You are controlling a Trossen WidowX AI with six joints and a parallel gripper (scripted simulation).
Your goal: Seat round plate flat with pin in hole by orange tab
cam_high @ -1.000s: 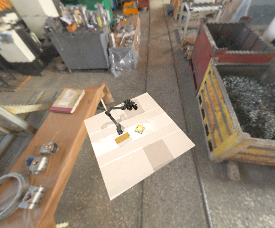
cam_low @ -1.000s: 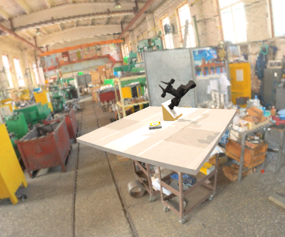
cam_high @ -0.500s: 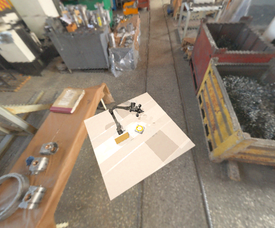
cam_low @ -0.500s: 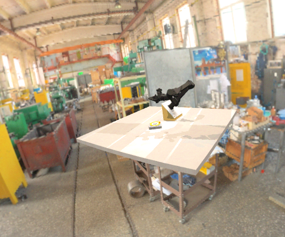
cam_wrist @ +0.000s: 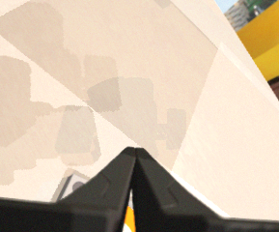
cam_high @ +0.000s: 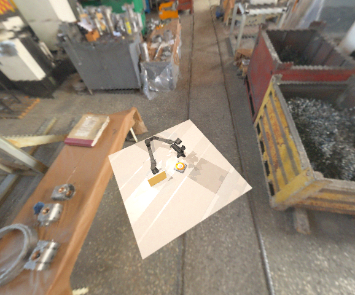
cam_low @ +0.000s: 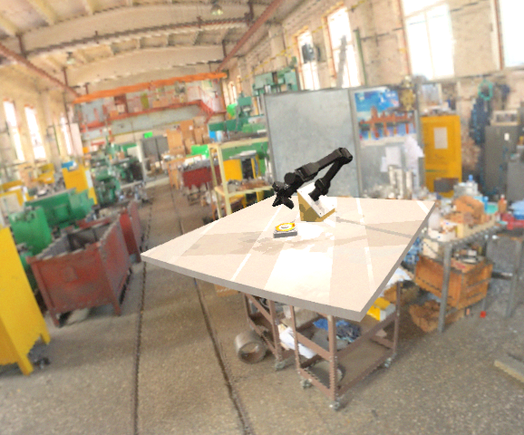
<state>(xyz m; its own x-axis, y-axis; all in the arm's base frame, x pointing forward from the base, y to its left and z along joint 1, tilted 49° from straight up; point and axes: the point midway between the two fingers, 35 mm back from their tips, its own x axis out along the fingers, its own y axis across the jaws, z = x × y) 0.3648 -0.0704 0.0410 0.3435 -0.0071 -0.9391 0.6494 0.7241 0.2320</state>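
Now: gripper tip 14 cm above the round plate, 9 cm past it and 3 cm to the right of it. Also, from my gripper tip: grey square base: 15 cm below, 8 cm behind, 1 cm to the left.
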